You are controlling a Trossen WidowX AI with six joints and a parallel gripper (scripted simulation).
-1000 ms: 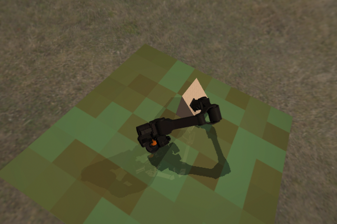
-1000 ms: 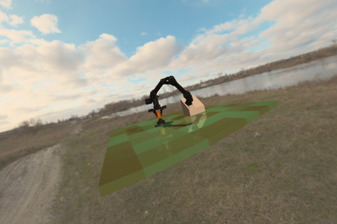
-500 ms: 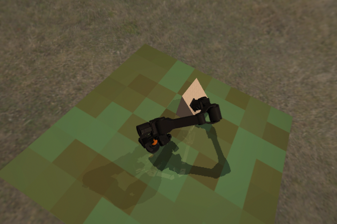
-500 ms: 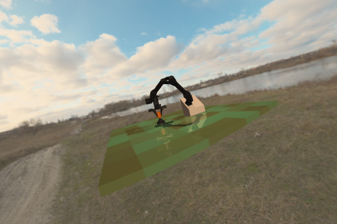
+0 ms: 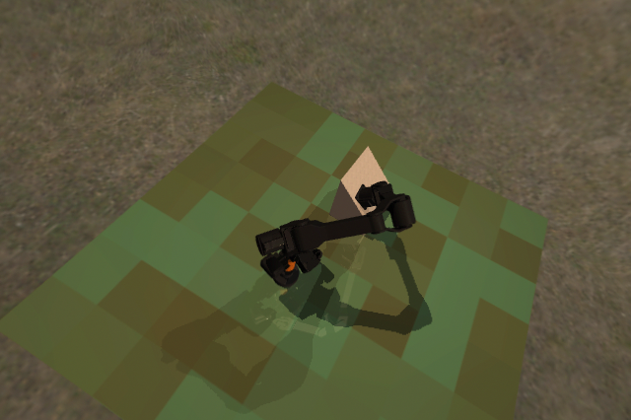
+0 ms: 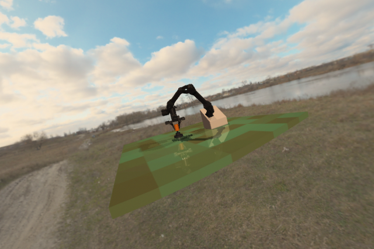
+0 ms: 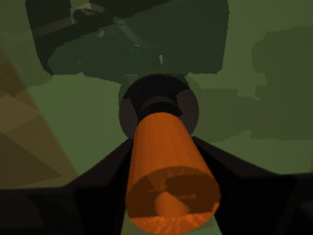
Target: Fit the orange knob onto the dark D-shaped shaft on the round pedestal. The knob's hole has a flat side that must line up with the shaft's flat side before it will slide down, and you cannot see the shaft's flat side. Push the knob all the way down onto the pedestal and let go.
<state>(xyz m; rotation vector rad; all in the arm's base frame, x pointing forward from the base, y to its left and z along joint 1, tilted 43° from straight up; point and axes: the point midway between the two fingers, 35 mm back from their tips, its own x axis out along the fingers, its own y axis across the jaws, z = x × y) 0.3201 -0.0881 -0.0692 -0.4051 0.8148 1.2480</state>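
Right now my gripper tip is 2 cm below the orange knob. From my gripper tip the other things lie so: dark round pedestal 4 cm below.
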